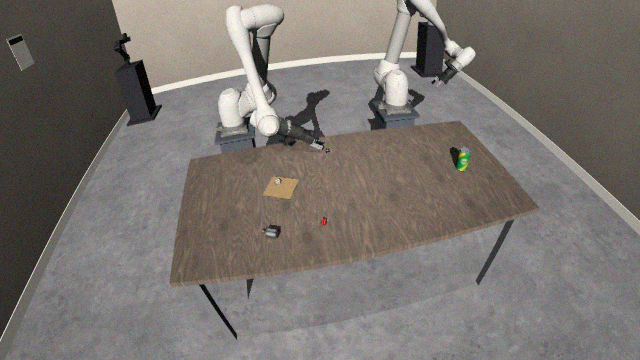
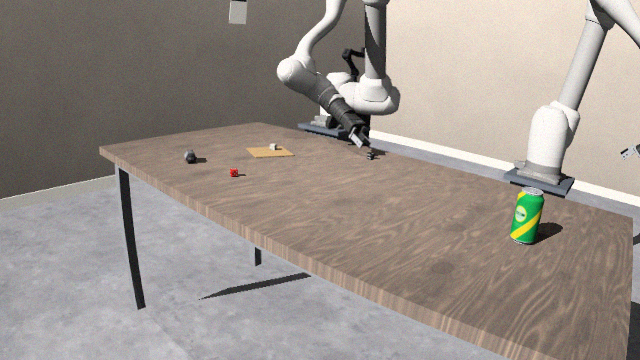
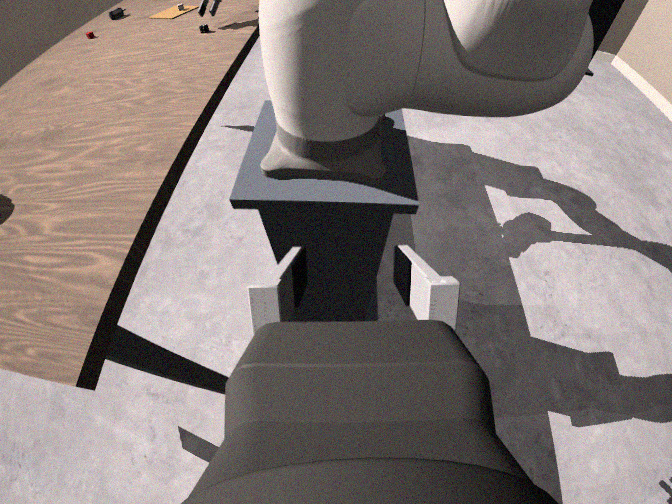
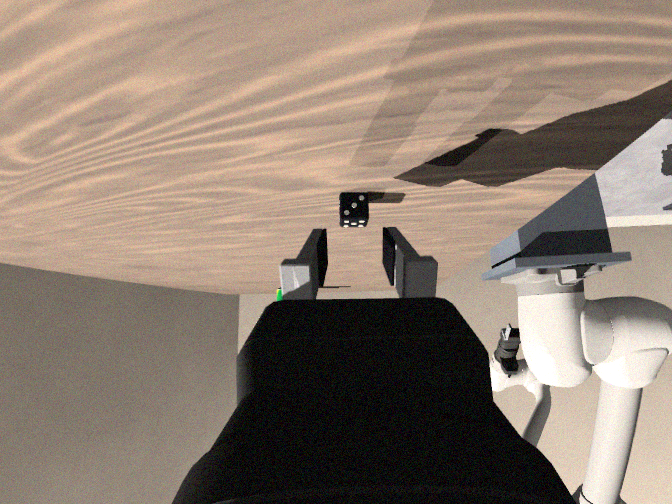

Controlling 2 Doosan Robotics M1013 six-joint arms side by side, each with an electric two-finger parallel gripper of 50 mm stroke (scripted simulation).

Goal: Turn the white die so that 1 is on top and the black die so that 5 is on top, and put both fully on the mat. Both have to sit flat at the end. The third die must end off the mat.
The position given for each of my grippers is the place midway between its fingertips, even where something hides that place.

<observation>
In view: my left gripper (image 3: 350,264), my right gripper (image 4: 354,246) and a black die (image 4: 353,207).
</observation>
